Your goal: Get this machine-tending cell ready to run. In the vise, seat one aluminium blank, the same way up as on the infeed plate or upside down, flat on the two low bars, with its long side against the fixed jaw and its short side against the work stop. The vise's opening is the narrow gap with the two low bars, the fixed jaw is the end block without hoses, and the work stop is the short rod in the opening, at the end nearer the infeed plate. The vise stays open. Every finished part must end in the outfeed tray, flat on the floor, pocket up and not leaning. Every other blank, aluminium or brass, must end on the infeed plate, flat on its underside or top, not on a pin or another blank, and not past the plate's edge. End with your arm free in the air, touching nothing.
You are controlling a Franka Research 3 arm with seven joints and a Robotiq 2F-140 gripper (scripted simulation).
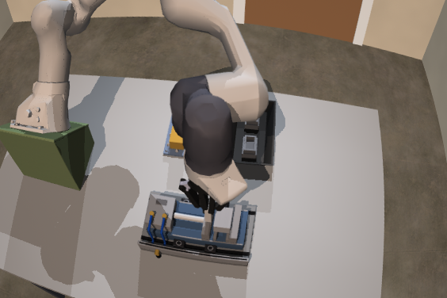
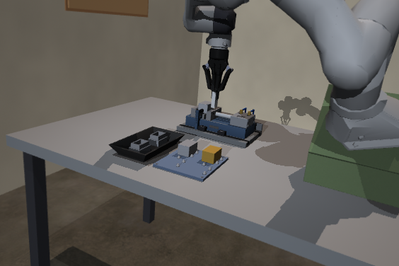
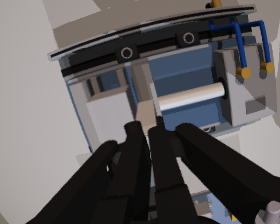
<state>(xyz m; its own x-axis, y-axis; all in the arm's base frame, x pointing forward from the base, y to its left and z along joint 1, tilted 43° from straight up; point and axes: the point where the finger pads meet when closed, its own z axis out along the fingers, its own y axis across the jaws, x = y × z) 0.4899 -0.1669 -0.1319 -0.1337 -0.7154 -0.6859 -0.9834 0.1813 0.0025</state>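
My gripper is now 3 cm past the blue vise, 1 cm to the right of it and 10 cm above it. Also, from my hand: brass blank (10 cm behind, 30 cm to the left, 11 cm below); then aluminium blank (1 cm behind, 29 cm to the left, 11 cm below).
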